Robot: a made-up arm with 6 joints.
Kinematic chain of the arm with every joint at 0, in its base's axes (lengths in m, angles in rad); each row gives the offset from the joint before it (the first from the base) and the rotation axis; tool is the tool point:
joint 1: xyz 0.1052 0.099 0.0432 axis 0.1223 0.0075 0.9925
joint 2: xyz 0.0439 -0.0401 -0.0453 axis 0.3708 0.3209 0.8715
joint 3: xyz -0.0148 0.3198 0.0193 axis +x
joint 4: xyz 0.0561 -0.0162 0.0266 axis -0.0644 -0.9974 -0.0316
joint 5: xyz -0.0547 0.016 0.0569 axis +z
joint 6: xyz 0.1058 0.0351 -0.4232 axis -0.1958 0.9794 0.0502
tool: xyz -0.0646 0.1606 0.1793
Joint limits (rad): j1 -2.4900..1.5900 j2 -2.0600..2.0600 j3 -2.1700..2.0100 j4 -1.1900..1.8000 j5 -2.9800..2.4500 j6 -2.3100..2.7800
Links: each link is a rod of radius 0.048 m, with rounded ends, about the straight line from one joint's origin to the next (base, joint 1, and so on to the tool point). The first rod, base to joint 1, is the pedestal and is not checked.
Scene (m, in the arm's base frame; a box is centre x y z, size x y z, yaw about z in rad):
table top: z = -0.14
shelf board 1: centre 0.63 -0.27 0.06 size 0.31 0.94 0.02 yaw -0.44
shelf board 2: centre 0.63 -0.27 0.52 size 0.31 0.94 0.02 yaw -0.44
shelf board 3: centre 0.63 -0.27 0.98 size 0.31 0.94 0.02 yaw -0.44
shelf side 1: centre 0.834 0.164 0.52 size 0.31 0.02 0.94 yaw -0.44
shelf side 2: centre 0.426 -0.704 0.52 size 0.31 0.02 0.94 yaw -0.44
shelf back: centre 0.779 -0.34 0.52 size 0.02 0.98 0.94 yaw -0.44
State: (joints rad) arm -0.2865 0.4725 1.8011 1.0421 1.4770 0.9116
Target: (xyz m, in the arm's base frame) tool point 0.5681 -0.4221 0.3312
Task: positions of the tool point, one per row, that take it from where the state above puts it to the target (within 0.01 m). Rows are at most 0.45 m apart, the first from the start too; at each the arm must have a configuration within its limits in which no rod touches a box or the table.
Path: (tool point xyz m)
1: -0.0808 0.5590 0.4330
2: -0.3101 0.3254 0.5028
3: -0.3550 -0.0245 0.5385
4: -0.1721 -0.3514 0.5219
5: 0.1823 -0.5106 0.4489
6: 0.5681 -0.4221 0.3312

